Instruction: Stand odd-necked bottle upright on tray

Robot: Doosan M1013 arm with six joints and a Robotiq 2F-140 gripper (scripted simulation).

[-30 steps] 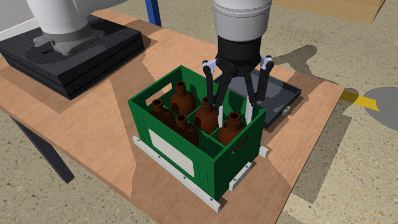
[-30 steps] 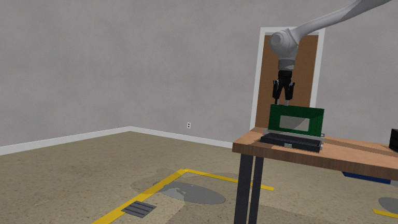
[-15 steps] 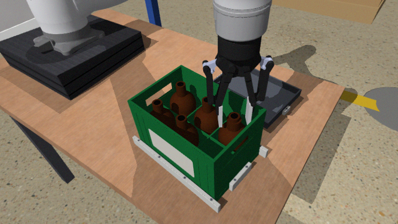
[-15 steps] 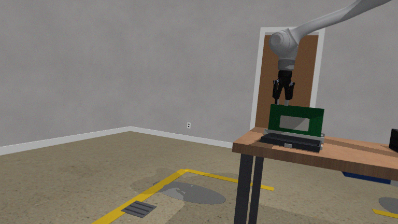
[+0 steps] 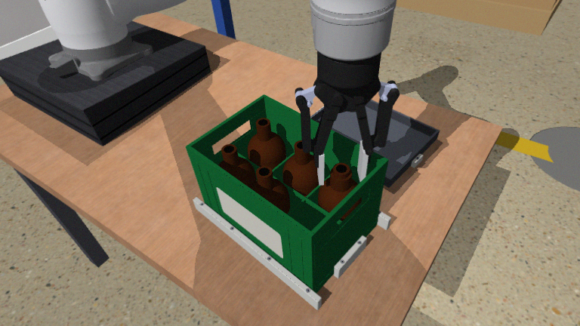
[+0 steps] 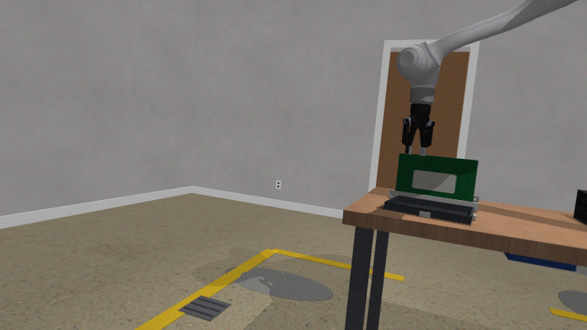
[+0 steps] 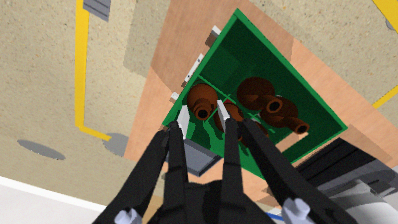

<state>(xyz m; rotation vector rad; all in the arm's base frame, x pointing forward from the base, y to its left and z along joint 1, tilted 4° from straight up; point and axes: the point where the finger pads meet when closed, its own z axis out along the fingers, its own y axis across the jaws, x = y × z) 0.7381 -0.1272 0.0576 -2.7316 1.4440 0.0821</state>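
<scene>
My hand is 90 mm past the crate, 90 mm above it and 20 mm to the left of it. From my hand the other things lie so: grey tray: 260 mm to the left, 160 mm below, 60 mm behind.
</scene>
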